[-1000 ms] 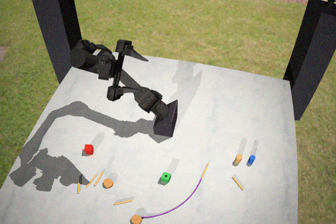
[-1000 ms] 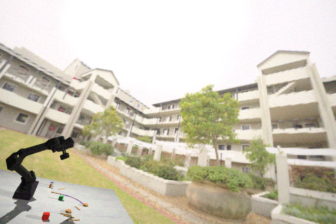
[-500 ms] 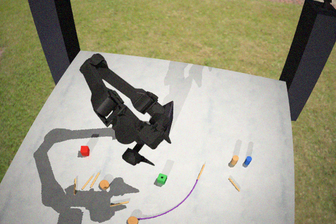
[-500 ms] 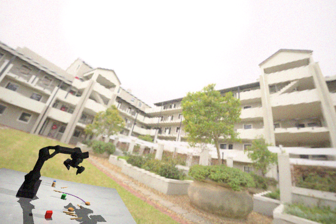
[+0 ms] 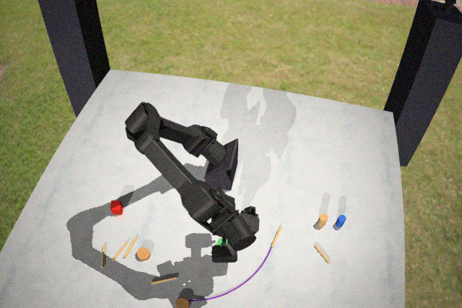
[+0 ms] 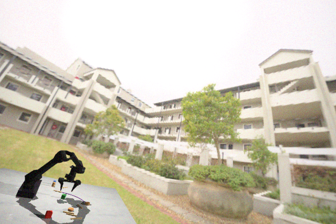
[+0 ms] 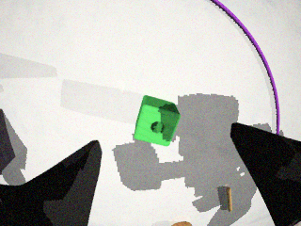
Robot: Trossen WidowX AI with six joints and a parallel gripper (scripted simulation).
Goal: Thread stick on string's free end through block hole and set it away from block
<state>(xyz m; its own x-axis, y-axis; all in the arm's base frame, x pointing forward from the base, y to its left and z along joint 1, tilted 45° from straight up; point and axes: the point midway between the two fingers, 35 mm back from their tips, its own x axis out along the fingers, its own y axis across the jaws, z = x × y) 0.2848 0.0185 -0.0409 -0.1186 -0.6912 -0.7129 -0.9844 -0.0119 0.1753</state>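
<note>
The green block lies 40 mm below my gripper tip, 10 mm to the right of it and 10 mm behind it. Also, from my gripper tip: red cube: 350 mm to the right, 90 mm behind, 40 mm below; then blue cylinder: 350 mm to the left, 110 mm behind, 40 mm below; then tan cylinder: 290 mm to the left, 110 mm behind, 40 mm below.
</note>
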